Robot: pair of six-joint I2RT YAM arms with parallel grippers.
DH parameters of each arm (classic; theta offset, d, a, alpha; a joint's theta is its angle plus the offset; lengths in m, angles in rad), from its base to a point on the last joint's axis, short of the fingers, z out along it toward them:
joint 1: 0 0.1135 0.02 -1.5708
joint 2: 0 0 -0.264 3.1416
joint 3: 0.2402 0 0.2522 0
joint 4: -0.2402 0 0.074 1.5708
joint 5: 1.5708 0 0 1.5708
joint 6: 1.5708 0.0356 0 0
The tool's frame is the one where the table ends.
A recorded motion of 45 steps. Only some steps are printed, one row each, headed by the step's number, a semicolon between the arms.
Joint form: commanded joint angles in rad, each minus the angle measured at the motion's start. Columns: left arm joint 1, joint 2, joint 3, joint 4, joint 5, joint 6; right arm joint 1, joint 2, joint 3, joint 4, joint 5, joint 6.
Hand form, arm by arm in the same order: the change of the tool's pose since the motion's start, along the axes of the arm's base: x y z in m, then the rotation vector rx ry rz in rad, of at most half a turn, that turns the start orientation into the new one. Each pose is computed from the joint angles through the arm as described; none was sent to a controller.
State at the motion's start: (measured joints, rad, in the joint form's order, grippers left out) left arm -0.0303 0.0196 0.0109 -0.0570 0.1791 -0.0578; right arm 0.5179 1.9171 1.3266 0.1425 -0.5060 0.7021
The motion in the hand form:
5: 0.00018 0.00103 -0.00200 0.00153 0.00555 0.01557; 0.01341 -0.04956 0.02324 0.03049 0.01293 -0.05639
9: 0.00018 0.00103 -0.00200 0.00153 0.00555 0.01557; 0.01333 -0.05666 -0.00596 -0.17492 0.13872 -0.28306
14: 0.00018 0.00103 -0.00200 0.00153 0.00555 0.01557; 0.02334 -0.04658 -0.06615 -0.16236 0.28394 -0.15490
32: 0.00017 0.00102 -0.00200 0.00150 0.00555 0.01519; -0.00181 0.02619 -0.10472 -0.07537 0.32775 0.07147
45: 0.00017 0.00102 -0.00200 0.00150 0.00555 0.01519; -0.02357 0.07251 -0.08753 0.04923 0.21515 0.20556
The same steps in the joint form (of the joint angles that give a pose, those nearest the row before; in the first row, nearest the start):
5: 0.0065 -0.0034 -0.0053 -0.0037 -0.0092 0.0008; -0.1209 -0.0660 0.0049 -0.0679 -0.0725 0.0023
9: 0.0065 -0.0034 -0.0053 -0.0037 -0.0092 0.0008; -0.1164 -0.0385 0.0046 -0.2426 0.1919 0.0065
14: 0.0065 -0.0034 -0.0053 -0.0037 -0.0092 0.0008; -0.1152 0.1164 0.0046 -0.2106 0.0443 0.0084
32: 0.0065 -0.0035 -0.0053 -0.0039 -0.0088 0.0008; 0.0469 0.2411 0.0050 -0.0397 -0.0782 0.0851
45: 0.0065 -0.0035 -0.0053 -0.0039 -0.0088 0.0008; 0.1537 0.2411 0.0046 0.1610 -0.1217 0.1396

